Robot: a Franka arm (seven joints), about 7 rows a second.
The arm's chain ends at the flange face. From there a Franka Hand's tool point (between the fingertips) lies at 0.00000 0.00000 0.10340 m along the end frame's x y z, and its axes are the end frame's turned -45 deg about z.
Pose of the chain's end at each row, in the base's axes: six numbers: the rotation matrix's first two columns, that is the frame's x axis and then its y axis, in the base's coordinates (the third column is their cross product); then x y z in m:
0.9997 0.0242 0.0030 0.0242 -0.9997 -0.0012 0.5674 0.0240 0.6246
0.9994 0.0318 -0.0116 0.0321 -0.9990 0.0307 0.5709 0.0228 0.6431
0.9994 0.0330 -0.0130 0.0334 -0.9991 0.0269 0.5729 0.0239 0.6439
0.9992 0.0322 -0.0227 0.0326 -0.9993 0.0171 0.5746 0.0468 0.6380
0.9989 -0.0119 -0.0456 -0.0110 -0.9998 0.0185 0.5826 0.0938 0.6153
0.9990 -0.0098 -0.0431 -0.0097 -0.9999 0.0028 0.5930 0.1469 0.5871
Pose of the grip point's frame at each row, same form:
0.6898 0.7240 0.0030 0.7240 -0.6898 0.0013 0.5677 0.0241 0.5212
0.6840 0.7289 -0.0299 0.7294 -0.6839 0.0135 0.5698 0.0196 0.5398
0.6831 0.7298 -0.0282 0.7303 -0.6831 0.0098 0.5716 0.0211 0.5405
0.6835 0.7294 -0.0281 0.7296 -0.6838 -0.0040 0.5723 0.0450 0.5346
0.7141 0.6986 -0.0453 0.6986 -0.7154 -0.0192 0.5779 0.0919 0.5120
0.7133 0.7001 -0.0325 0.6995 -0.7140 -0.0285 0.5885 0.1467 0.4838

